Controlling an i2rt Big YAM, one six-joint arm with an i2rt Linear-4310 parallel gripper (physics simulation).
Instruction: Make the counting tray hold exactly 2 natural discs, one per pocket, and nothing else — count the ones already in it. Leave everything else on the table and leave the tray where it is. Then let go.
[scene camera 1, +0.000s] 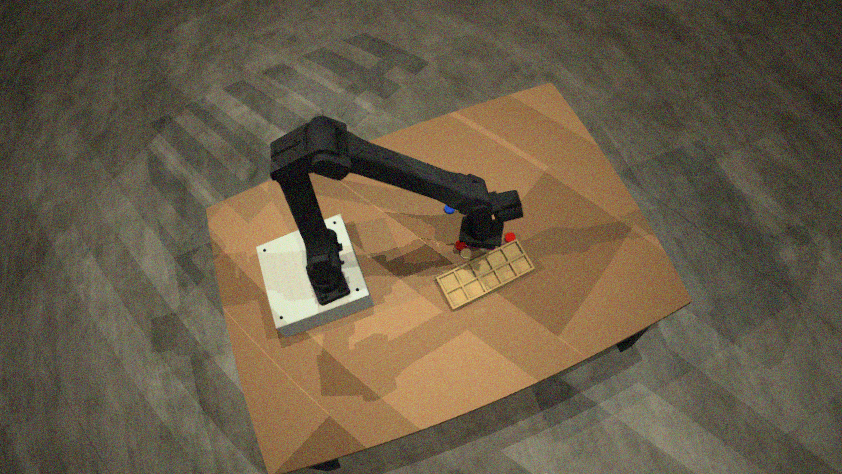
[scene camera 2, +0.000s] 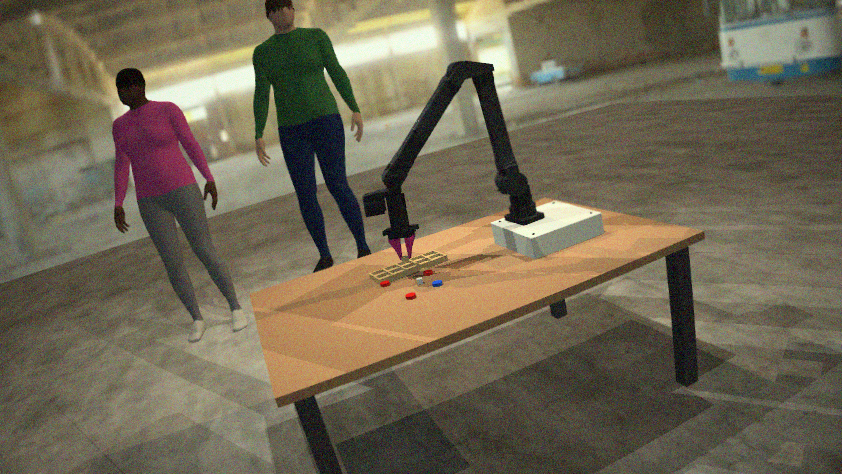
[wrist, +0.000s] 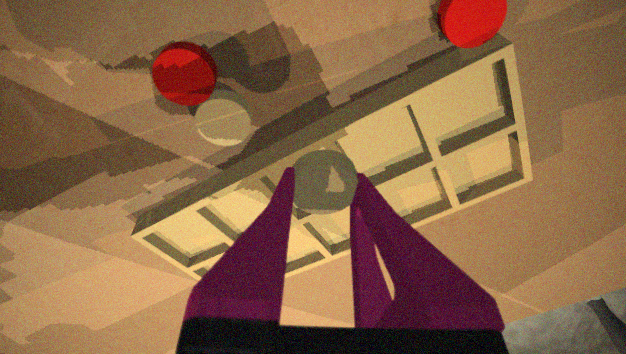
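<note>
My gripper (scene camera 2: 404, 254) (wrist: 323, 180) is shut on a natural disc (wrist: 325, 192), held above the long side of the counting tray. The counting tray (scene camera 1: 493, 292) (wrist: 522, 115) is pale wood with two rows of pockets. I see no disc resting in its visible pockets; the fingers and held disc hide some of them in the wrist view. Another natural disc (scene camera 1: 465, 253) (wrist: 222, 121) lies on the table outside the tray, right beside a red disc (scene camera 1: 460, 245) (scene camera 2: 427, 272) (wrist: 184, 74). The fingertips are hidden by the arm in scene camera 1.
A second red disc (scene camera 1: 510, 237) (scene camera 2: 385, 283) (wrist: 472, 20) lies close to the tray's edge. Another red disc (scene camera 2: 410, 296), a blue disc (scene camera 1: 449, 209) (scene camera 2: 436, 283) and a whitish cube (scene camera 2: 419, 280) lie farther off. The arm's white base (scene camera 1: 288, 288) (scene camera 2: 565, 226) stands on the table.
</note>
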